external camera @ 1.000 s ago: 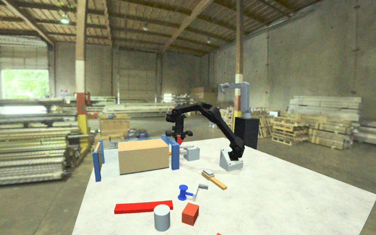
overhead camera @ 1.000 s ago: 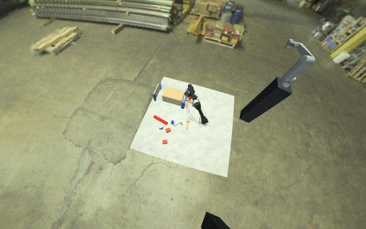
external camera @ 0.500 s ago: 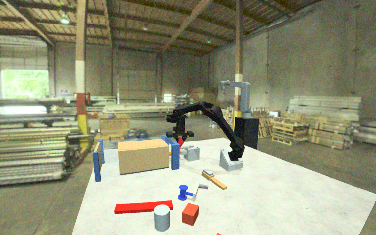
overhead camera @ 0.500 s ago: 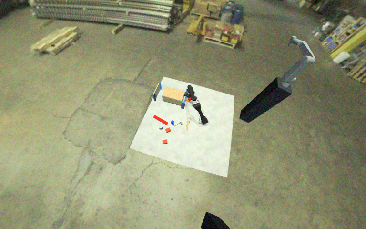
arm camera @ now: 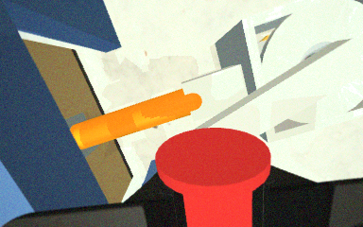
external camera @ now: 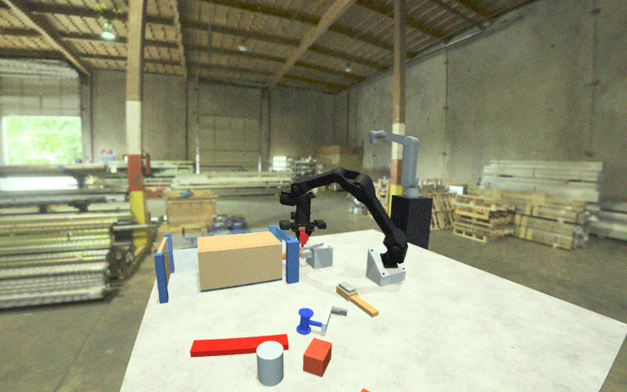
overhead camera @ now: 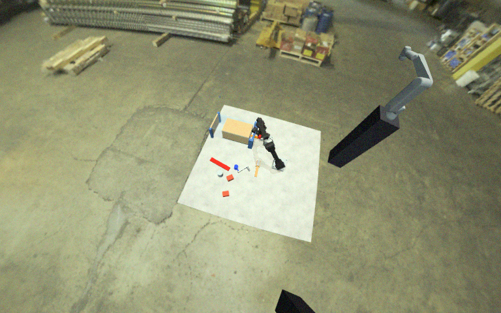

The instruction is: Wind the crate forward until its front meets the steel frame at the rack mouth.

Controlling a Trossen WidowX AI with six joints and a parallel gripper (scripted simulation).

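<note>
Right now the red-knobbed winch handle is 30 mm behind my gripper tip, 10 mm to the right of it and 10 mm below it. Round my gripper tip: blue frame 70 mm ahead, 10 mm to the right; red knob 20 mm above, 10 mm to the left; grey winch 100 mm behind, 80 mm below, 50 mm to the right.
</note>
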